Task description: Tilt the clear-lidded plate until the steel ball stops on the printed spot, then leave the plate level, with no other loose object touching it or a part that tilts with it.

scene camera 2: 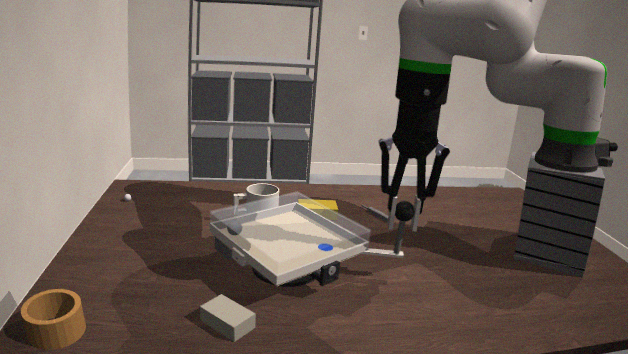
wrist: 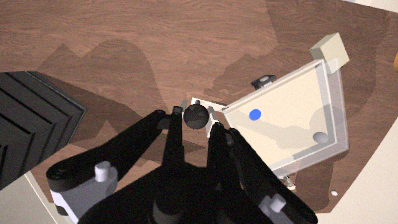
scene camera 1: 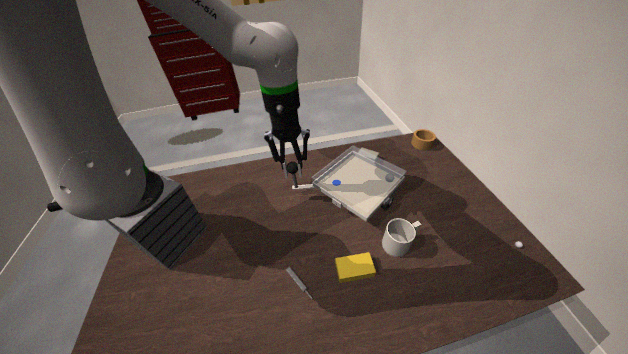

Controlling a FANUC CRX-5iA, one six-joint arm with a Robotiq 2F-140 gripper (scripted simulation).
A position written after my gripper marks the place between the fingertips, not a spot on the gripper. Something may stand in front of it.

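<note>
Scene camera 1 shows a white mug (scene camera 1: 403, 231) and a yellow block (scene camera 1: 349, 268). A beige block (scene camera 2: 229, 318) is visible in scene camera 2 and, as the same beige block (wrist: 330, 46), in the wrist view. A clear-lidded plate (scene camera 2: 285, 237) is visible too; the wrist view has the plate (wrist: 299, 120), and so does scene camera 1, with the plate (scene camera 1: 361, 182). My gripper (scene camera 2: 401, 227) is in scene camera 2, the wrist view shows the gripper (wrist: 196, 109), and scene camera 1 shows the gripper (scene camera 1: 293, 175).
</note>
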